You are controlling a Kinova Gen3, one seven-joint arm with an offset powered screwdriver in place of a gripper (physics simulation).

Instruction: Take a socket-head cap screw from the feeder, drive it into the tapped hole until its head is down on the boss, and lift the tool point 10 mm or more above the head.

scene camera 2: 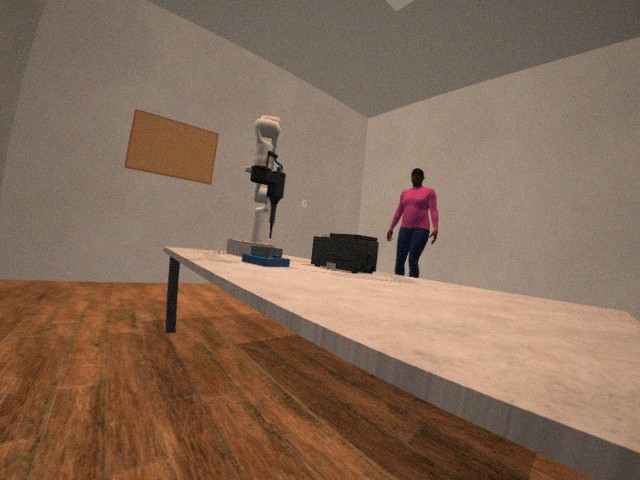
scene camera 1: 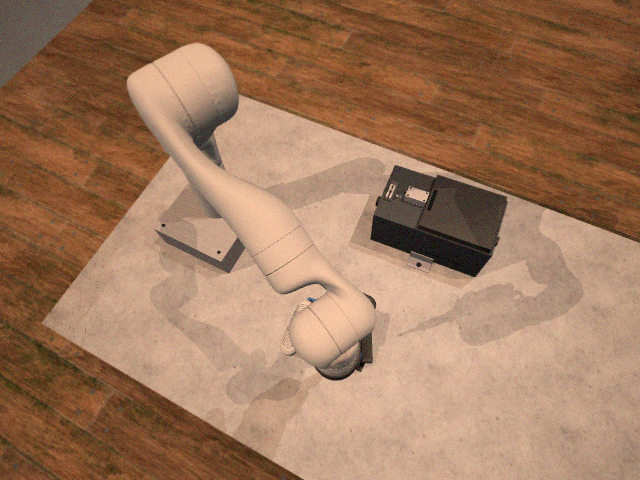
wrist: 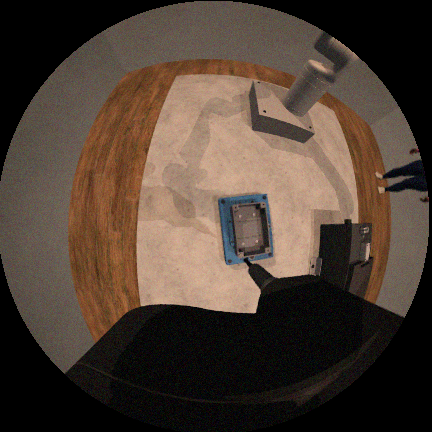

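A grey open housing (scene camera 2: 266, 250) (wrist: 234, 227) with corner bosses sits on a blue base plate (scene camera 2: 264, 259) (wrist: 225, 225). The arm hides most of this spot in scene camera 1. My screwdriver (scene camera 2: 270, 236) (wrist: 246, 260) points down, its tip a visible gap above the housing in scene camera 2. In the wrist view the tip shows by the housing's lower-left corner. No screw can be made out at the tip; whether one is held or sits in the hole is too small to tell. The black feeder (scene camera 1: 398, 235) (scene camera 2: 345, 252) (wrist: 334, 250) stands to one side.
The arm's grey base block (scene camera 1: 199, 242) (wrist: 282, 122) stands on the table (scene camera 1: 454, 408) (scene camera 2: 413, 330) (wrist: 175, 270). A small metal bracket (scene camera 1: 419, 262) (wrist: 315, 266) is at the feeder's side. A person (scene camera 2: 415, 211) in a pink top stands beyond the table.
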